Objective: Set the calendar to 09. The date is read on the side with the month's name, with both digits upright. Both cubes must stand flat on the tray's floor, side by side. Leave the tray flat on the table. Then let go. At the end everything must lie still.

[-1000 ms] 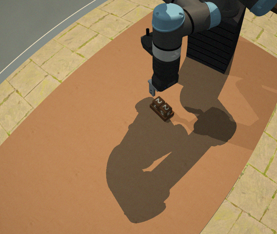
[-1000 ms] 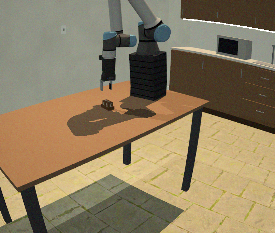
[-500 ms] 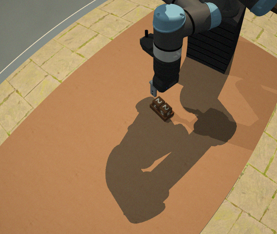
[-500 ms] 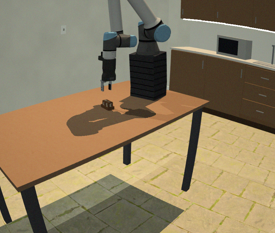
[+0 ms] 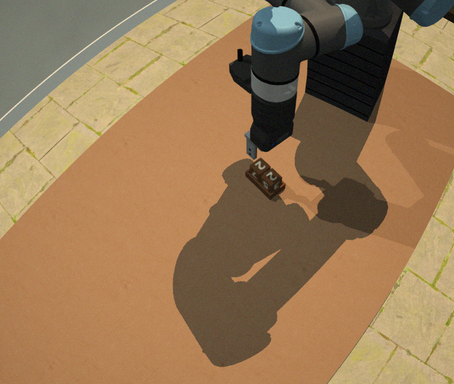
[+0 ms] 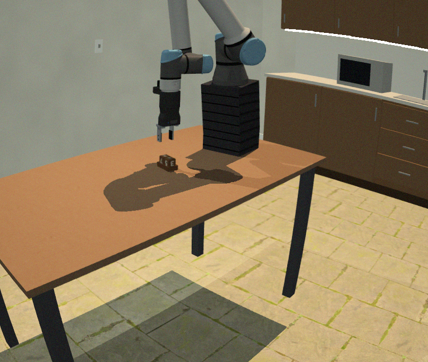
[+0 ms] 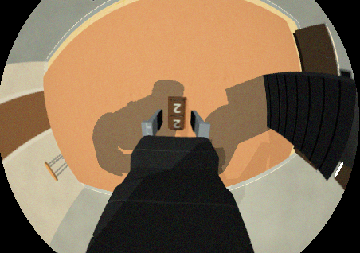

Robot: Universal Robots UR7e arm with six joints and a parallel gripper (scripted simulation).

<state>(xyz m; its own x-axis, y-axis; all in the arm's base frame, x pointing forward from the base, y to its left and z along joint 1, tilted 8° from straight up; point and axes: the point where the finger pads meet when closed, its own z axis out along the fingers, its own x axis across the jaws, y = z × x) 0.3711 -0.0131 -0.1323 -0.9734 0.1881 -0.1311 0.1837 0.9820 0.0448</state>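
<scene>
Right now my hand is 1 cm short of the brown cube, 3 cm to the right of it and 9 cm above it. The rest, counted from my hand: tray 2 cm to the left, 11 cm below.
</scene>
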